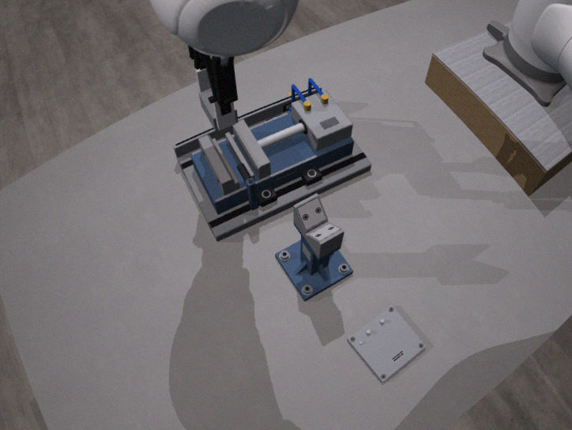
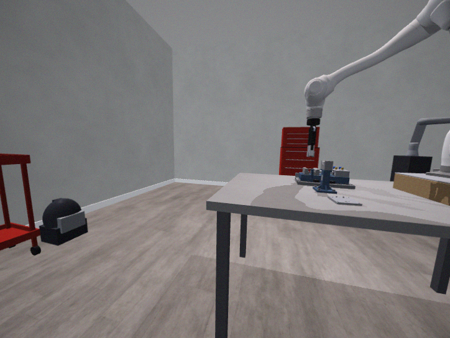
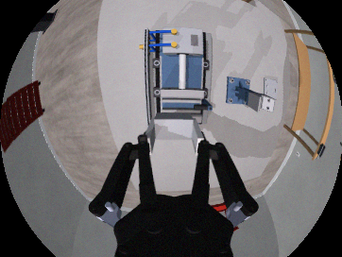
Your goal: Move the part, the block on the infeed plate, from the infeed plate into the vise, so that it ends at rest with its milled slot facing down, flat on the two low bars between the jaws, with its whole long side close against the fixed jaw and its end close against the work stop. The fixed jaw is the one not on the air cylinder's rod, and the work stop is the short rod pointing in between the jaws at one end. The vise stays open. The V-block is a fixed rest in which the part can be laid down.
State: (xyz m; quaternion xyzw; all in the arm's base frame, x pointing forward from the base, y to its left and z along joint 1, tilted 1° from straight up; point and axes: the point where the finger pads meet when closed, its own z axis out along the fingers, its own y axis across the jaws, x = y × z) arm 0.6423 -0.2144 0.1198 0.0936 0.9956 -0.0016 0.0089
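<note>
The fixed jaw is 130 mm below my hand, 30 mm ahead of it and 20 mm to the left of it. Also, from my hand: part 30 mm below; work stop 120 mm below, 70 mm to the left, 10 mm ahead; moving jaw 130 mm below, 30 mm to the left, 30 mm behind.
</note>
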